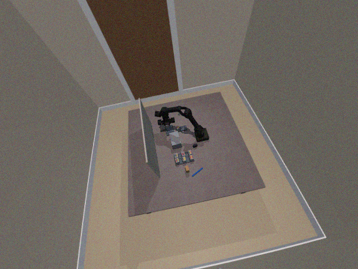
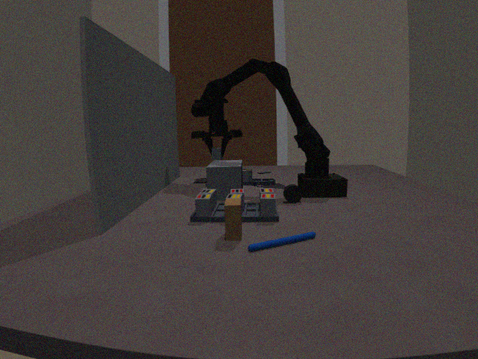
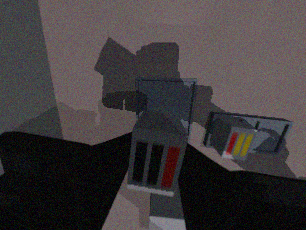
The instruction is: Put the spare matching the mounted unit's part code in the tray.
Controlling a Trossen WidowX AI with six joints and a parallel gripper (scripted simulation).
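Right now my gripper tip is 10 cm above the flat grey plate, 1 cm to the right of it and 1 cm past it. From my gripper tip the other things lie so: mounted unit 20 cm to the left, 5 cm below, 2 cm behind; blue stick 60 cm to the left, 10 cm below, 9 cm behind; tall dark panel 23 cm ahead, 15 cm to the left, 12 cm above.
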